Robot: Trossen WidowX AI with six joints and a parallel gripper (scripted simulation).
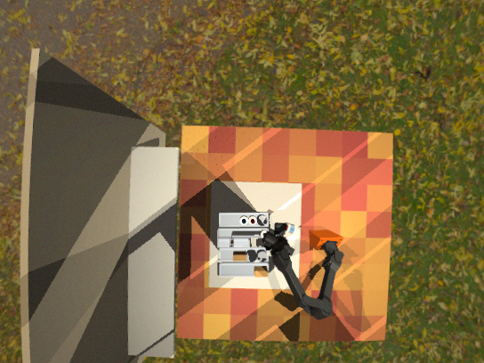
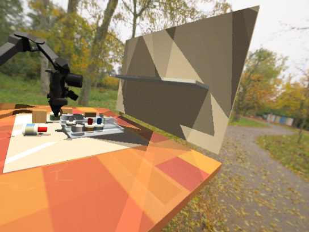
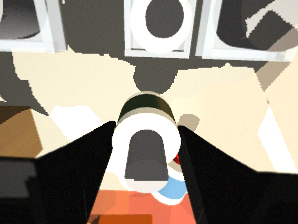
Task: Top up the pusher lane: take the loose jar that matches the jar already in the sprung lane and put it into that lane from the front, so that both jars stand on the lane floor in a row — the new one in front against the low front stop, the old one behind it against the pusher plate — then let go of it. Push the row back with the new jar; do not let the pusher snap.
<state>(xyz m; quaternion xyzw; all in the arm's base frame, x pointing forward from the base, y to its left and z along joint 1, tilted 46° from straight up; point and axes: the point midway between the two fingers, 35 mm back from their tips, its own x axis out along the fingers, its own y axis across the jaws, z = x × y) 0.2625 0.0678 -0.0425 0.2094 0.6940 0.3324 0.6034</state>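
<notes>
The red-capped jar lies 150 mm ahead of my gripper tip, 60 mm to the right of it and 30 mm below it. Also, from my gripper tip: brown block (70 mm behind, 140 mm to the left, 40 mm below); blue-capped jar (200 mm ahead, 60 mm to the right, 30 mm below); pusher plate (170 mm ahead, 50 mm to the left, 30 mm below).
</notes>
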